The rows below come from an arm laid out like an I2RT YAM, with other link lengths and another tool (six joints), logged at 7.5 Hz.
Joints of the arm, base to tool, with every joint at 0 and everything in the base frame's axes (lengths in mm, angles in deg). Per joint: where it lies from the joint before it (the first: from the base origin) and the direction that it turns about. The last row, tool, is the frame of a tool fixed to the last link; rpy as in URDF.
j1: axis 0 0 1 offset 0 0 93.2
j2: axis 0 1 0 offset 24.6 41.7 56
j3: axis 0 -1 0 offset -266.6 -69.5 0
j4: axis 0 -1 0 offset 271.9 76.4 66.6
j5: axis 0 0 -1 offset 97.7 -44.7 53.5
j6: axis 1 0 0 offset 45.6 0 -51.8
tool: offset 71 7 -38 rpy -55.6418 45.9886 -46.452
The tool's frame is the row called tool.
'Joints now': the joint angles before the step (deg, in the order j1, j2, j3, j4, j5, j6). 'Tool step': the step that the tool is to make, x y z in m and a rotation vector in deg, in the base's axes. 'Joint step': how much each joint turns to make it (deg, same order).
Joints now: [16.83, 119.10, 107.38, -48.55, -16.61, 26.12]
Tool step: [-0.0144, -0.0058, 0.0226, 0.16, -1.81, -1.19]
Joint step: [-0.02, -5.37, -3.48, 0.13, 0.92, 0.85]
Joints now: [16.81, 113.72, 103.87, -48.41, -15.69, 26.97]
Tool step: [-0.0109, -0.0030, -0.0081, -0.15, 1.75, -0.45]
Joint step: [-0.02, -1.57, -3.43, 0.29, -0.09, 0.58]
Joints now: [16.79, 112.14, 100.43, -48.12, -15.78, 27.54]
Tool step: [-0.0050, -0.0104, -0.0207, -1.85, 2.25, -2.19]
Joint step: [-0.69, -0.28, -3.73, 0.97, 1.72, 0.79]
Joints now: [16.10, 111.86, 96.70, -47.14, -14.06, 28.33]
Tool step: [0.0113, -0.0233, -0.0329, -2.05, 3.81, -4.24]
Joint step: [-2.77, 3.87, -0.28, 0.15, 1.55, 0.91]
